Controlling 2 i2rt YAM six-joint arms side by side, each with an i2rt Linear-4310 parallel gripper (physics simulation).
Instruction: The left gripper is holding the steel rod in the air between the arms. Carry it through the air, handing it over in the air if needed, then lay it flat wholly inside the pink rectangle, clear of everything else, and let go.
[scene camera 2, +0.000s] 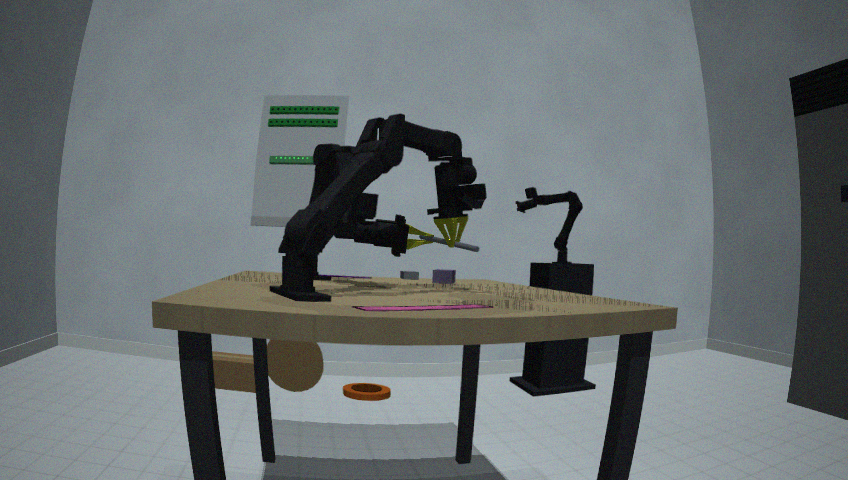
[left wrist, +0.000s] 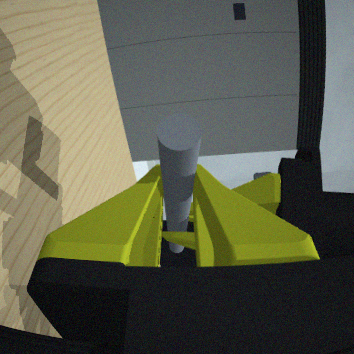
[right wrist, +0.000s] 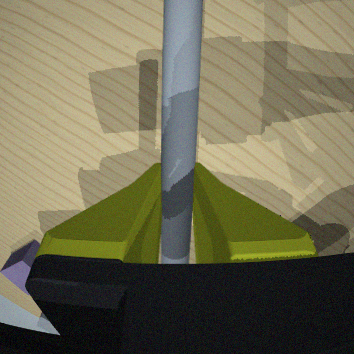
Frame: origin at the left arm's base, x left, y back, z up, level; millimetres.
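Seen in the pictures: left gripper, fingertip midpoint: (scene camera 2: 433, 238) (left wrist: 177, 175); right gripper, fingertip midpoint: (scene camera 2: 453, 247) (left wrist: 164, 223) (right wrist: 177, 174); right arm's base, origin of the base link: (scene camera 2: 297, 295).
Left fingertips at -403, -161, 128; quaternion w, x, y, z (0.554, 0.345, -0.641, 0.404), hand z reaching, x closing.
Offsets run from my left fingertips to a thing's top centre, as dx, dy, dz. "pt": to the spot under its first point.
The steel rod @[-57, -1, +13] (scene camera 2: 470, 247) (left wrist: 179, 142) (right wrist: 182, 75) is in the air above the table, slightly tilted in the scene view. My left gripper (scene camera 2: 431, 239) (left wrist: 177, 175) is shut on the rod near one end. My right gripper (scene camera 2: 451, 243) (right wrist: 177, 174) points down from above and is shut on the rod farther along, the rod running between its fingertips. The right fingers also show behind the rod in the left wrist view. The pink rectangle @[pt -409, +348, -126] (scene camera 2: 428, 307) lies flat near the table's front edge, below and in front of the grippers.
A purple block @[+199, -216, -88] (scene camera 2: 443, 275) (right wrist: 17, 267) and a grey block @[+414, -246, -102] (scene camera 2: 409, 275) stand farther back on the wooden table (scene camera 2: 416, 330). A thin purple strip @[pt +451, -33, -124] (scene camera 2: 351, 276) lies at the back left. Another small arm (scene camera 2: 568, 220) stands on a black pedestal behind the table.
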